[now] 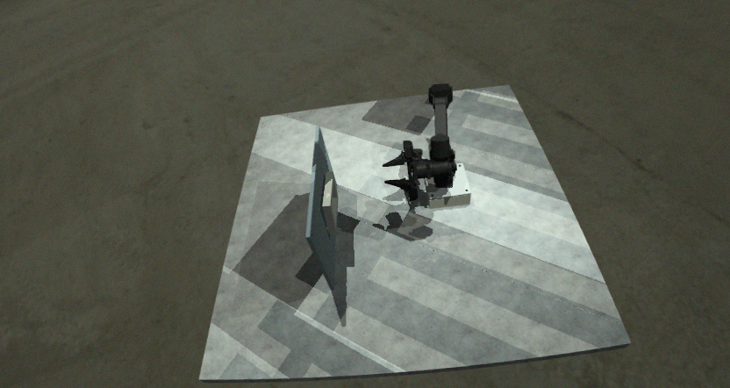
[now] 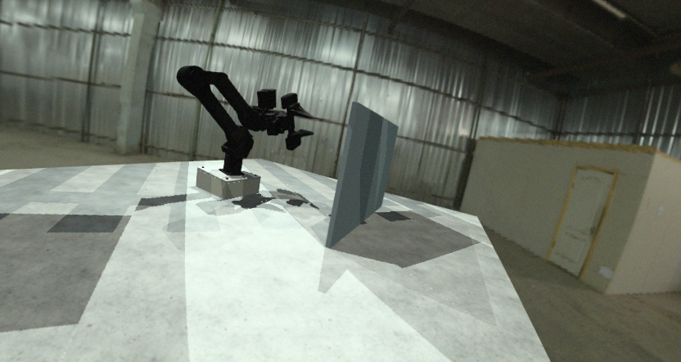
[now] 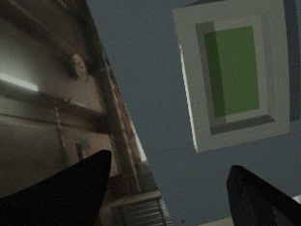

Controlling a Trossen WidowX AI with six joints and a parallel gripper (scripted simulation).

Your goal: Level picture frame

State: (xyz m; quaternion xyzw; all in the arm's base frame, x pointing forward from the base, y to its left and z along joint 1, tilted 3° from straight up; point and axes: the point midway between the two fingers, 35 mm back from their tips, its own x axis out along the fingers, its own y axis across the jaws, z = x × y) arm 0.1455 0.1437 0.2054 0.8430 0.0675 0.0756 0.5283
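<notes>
Right now my gripper tip is 190 mm short of the picture frame, 60 mm to the right of it and 80 mm above it. Also, from my gripper tip: grey-blue wall panel (200 mm ahead, 60 mm to the left, 100 mm below).
</notes>
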